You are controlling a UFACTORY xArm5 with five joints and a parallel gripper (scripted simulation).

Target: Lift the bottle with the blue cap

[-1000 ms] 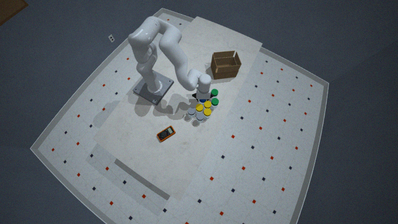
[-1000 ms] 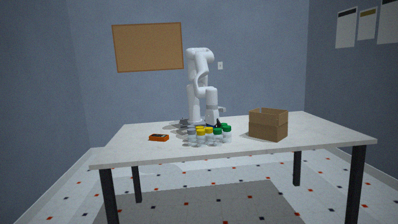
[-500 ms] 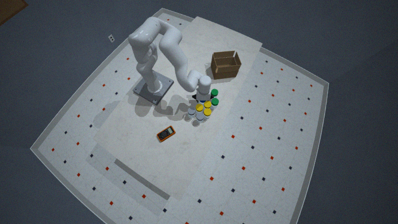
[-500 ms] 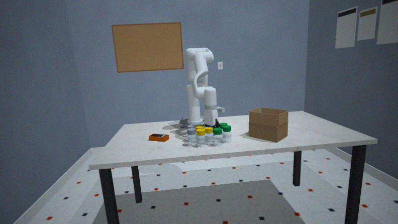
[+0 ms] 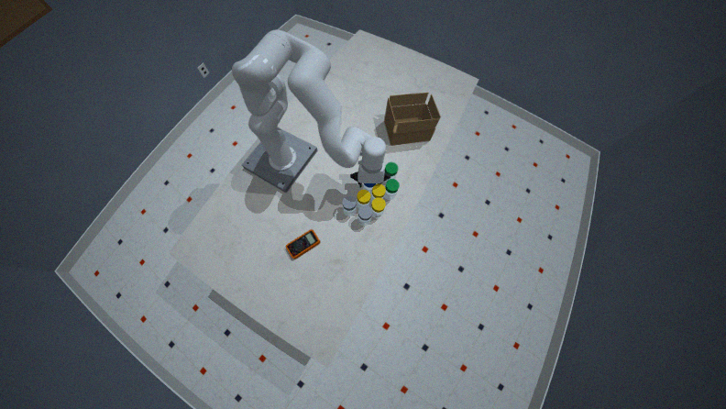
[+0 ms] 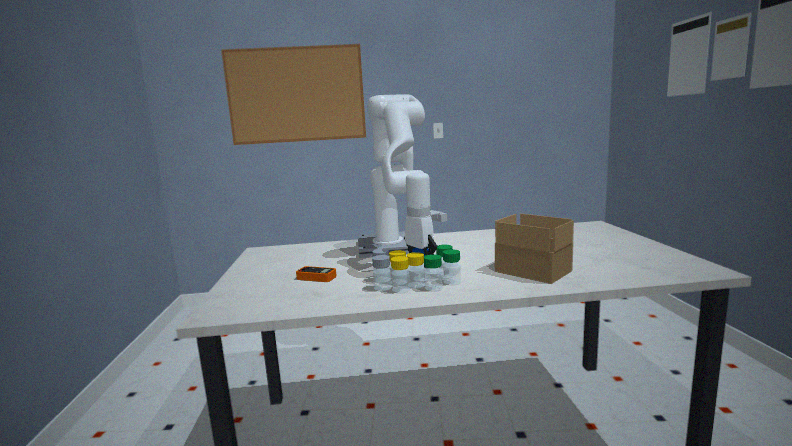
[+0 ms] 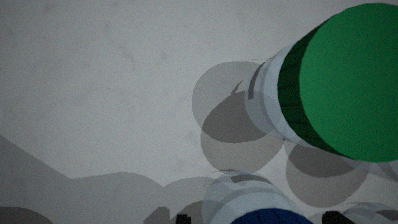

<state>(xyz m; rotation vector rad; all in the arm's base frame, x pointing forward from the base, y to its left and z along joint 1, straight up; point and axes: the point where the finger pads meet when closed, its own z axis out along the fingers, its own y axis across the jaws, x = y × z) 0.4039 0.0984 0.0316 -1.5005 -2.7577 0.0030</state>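
My hand is 2 cm above the blue-capped bottle. Also, from my hand: orange multimeter 36 cm to the right, 9 cm behind, 5 cm below.
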